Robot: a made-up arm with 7 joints.
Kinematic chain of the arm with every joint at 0, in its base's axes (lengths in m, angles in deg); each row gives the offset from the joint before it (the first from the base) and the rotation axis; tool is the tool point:
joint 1: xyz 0 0.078 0 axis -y
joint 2: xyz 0 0.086 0 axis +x
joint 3: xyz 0 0 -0.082 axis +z
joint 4: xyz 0 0 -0.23 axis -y
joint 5: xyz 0 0 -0.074 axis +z
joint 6: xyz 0 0 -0.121 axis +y
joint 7: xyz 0 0 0 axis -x
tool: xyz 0 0 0
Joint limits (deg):
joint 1: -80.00..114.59
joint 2: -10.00..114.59
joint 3: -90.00..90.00
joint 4: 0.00..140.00
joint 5: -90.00..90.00
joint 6: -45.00..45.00
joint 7: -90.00..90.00
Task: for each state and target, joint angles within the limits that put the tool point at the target. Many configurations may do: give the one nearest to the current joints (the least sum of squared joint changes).
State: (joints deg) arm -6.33 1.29 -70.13 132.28 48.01 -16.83 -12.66
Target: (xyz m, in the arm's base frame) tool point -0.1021 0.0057 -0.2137
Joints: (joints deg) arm -28.33 3.94 -86.20 116.46 48.01 -16.83 -12.66
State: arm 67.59 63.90 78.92 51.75 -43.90 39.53 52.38
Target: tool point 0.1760 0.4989 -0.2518
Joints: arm 34.95 27.10 90.00 54.21 -43.90 39.53 52.38
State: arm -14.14 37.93 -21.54 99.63 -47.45 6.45 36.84
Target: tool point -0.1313 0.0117 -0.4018
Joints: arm -35.16 -6.41 -40.59 56.87 -47.45 6.45 36.84
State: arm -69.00 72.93 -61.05 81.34 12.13 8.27 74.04
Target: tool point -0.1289 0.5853 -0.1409
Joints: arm -66.40 83.68 -58.63 49.77 12.13 8.27 74.04
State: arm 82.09 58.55 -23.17 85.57 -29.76 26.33 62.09
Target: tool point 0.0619 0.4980 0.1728
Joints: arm 87.43 95.13 -25.51 85.34 -29.76 26.33 62.09
